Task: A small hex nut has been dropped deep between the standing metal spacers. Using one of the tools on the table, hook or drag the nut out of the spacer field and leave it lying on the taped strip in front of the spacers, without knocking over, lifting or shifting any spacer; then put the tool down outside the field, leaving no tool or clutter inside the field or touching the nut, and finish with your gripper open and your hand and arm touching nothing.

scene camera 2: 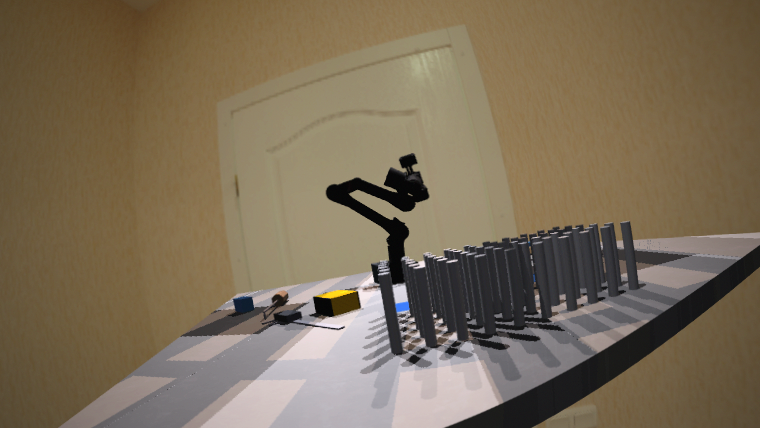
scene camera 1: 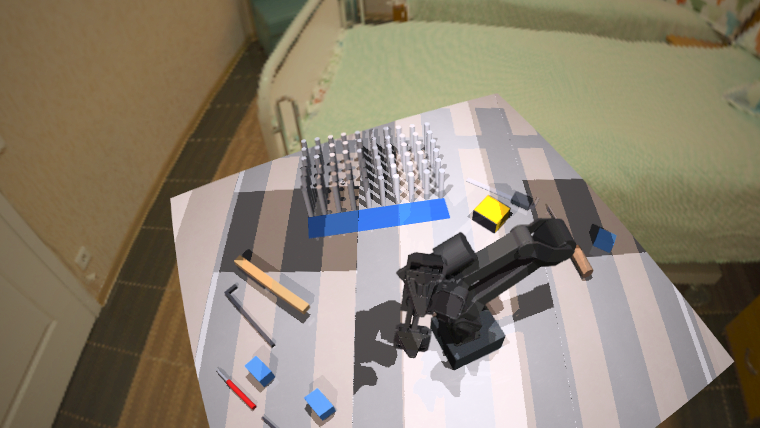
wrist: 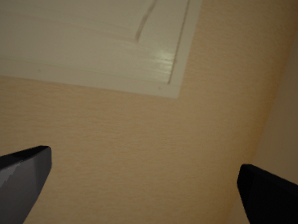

Scene:
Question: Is my gripper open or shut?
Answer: Open.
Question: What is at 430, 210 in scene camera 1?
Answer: A blue taped strip.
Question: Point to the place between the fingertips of my gripper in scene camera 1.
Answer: At 416, 337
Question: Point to a yellow block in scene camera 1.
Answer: At 491, 214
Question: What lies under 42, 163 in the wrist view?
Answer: My gripper.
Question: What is my gripper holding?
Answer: Nothing.

